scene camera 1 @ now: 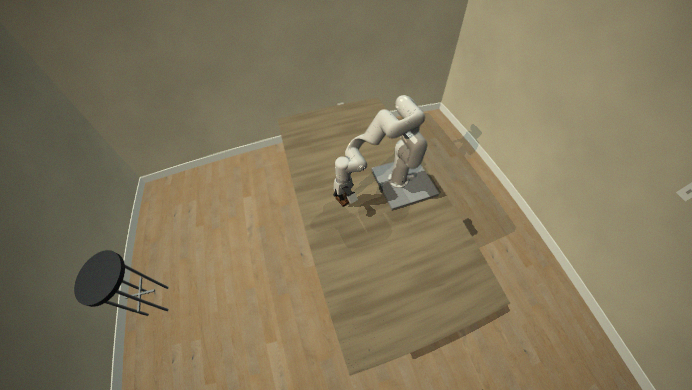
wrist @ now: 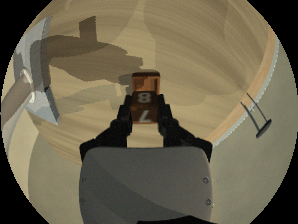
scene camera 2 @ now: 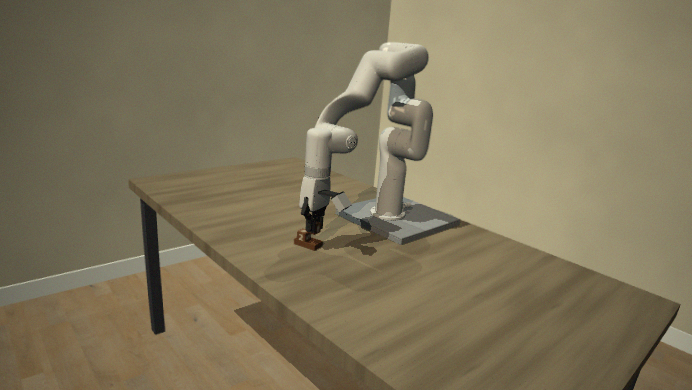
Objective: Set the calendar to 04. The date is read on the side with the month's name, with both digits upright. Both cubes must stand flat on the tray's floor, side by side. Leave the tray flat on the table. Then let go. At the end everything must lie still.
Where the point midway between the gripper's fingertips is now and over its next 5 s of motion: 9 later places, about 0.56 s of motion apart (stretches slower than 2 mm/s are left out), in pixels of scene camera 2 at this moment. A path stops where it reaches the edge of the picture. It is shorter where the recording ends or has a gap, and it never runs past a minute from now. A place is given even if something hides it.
My gripper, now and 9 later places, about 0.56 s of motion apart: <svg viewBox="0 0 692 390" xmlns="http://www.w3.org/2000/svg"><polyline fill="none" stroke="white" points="314,229 314,231 313,235 313,237 313,238 313,240 313,240 313,231 315,213 315,209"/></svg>
